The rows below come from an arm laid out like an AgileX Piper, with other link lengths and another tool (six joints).
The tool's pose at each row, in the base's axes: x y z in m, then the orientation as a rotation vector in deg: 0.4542, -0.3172, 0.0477, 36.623, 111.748, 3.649; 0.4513, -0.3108, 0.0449, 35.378, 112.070, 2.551; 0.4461, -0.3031, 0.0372, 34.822, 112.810, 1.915; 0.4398, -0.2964, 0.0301, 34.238, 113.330, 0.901; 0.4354, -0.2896, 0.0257, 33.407, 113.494, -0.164; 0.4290, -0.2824, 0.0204, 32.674, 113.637, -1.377; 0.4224, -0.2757, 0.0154, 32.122, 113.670, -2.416; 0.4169, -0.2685, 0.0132, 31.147, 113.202, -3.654; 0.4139, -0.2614, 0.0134, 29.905, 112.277, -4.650; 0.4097, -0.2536, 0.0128, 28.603, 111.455, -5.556; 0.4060, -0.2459, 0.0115, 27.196, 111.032, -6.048
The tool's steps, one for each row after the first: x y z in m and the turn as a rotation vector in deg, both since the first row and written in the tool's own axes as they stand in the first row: 0.0062, 0.0034, -0.0027, 0.195, -0.133, -1.391; 0.0178, 0.0054, -0.0054, 0.496, 0.343, -2.193; 0.0288, 0.0064, -0.0090, 0.996, 0.525, -3.132; 0.0370, 0.0090, -0.0123, 1.348, 0.333, -4.191; 0.0467, 0.0109, -0.0170, 1.845, 0.110, -5.243; 0.0561, 0.0124, -0.0219, 2.293, -0.150, -6.076; 0.0630, 0.0156, -0.0273, 2.586, -0.975, -7.194; 0.0670, 0.0205, -0.0316, 2.507, -2.210, -8.316; 0.0725, 0.0253, -0.0367, 2.361, -3.328, -9.466; 0.0783, 0.0300, -0.0411, 1.955, -3.985, -10.587
